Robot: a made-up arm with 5 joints.
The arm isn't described. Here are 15 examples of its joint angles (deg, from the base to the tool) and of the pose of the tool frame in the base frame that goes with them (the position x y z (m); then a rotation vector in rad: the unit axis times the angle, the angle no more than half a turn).
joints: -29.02 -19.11 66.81 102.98 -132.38
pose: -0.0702 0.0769 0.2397 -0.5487 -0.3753 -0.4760
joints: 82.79 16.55 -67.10 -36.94 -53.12
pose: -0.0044 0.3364 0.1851 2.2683 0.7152 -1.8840
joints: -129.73 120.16 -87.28 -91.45 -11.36
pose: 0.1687 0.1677 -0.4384 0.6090 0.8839 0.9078
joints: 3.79 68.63 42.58 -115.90 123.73
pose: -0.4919 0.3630 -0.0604 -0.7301 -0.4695 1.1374
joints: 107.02 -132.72 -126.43 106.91 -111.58
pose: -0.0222 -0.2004 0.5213 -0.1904 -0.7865 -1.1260
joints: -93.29 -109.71 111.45 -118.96 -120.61
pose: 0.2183 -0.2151 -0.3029 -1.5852 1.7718 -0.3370
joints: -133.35 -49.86 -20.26 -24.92 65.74
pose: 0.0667 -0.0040 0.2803 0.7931 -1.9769 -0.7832
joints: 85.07 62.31 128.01 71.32 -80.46
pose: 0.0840 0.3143 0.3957 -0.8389 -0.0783 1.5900
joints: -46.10 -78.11 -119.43 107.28 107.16
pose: 0.0758 -0.2179 -0.1777 -0.8136 0.5016 -1.3910
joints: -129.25 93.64 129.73 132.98 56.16
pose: 0.3476 0.2442 -0.3793 -1.2395 -1.1315 1.2296
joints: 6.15 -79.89 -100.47 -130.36 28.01
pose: -0.2714 -0.2494 0.2766 -2.2157 1.8627 -0.2532
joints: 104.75 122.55 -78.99 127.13 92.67
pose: -0.0344 0.2840 0.4116 -0.0949 -0.8224 1.1748
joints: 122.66 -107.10 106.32 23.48 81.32
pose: 0.3965 -0.1944 0.3780 0.1859 -0.5056 -1.3205
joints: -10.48 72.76 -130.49 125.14 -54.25
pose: -0.2154 0.2642 -0.0736 0.7760 0.5073 1.2125
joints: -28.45 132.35 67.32 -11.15 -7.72
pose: -0.2869 0.2481 -0.2053 -0.9880 -1.2277 2.0749
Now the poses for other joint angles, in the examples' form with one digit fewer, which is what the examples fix.
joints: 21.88 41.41 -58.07 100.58 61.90
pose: -0.098 0.133 -0.046 -1.577 -0.381 0.813
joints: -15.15 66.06 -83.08 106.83 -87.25
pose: -0.117 0.228 -0.028 0.824 0.417 1.134
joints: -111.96 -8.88 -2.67 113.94 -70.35
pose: -0.087 -0.030 0.017 -0.320 -1.801 -0.781
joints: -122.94 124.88 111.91 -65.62 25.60
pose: 0.312 0.272 -0.124 2.040 1.550 -0.280
